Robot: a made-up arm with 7 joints.
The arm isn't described. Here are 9 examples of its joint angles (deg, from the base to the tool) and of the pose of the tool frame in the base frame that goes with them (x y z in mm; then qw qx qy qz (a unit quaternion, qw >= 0)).
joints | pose
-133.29 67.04 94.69 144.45 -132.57 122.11 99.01 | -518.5 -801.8 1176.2 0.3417 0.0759 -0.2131 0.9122
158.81 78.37 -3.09 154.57 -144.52 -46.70 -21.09 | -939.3 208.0 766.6 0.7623 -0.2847 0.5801 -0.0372
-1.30 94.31 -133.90 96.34 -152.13 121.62 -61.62 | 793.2 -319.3 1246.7 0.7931 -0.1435 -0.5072 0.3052
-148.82 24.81 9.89 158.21 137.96 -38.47 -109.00 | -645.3 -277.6 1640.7 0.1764 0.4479 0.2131 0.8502
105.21 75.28 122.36 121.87 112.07 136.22 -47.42 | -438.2 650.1 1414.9 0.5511 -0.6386 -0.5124 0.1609
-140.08 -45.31 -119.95 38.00 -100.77 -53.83 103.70 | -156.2 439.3 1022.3 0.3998 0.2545 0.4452 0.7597
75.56 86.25 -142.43 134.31 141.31 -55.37 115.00 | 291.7 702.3 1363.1 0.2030 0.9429 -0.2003 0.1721
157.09 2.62 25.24 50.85 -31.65 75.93 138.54 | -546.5 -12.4 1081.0 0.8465 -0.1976 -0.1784 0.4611
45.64 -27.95 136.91 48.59 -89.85 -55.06 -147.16 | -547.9 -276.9 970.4 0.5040 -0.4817 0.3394 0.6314
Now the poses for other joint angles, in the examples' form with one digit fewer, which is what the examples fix.
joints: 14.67 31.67 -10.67 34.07 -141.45 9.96 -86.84
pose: 341 74 705 0.524 0.161 0.198 -0.813
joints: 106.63 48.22 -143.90 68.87 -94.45 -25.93 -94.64
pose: 415 171 1447 0.421 0.716 -0.176 -0.528
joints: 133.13 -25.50 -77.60 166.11 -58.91 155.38 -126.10
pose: 388 -231 1665 0.397 -0.312 -0.130 0.853
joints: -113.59 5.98 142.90 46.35 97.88 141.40 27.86
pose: 285 270 1306 0.307 0.341 0.783 0.420
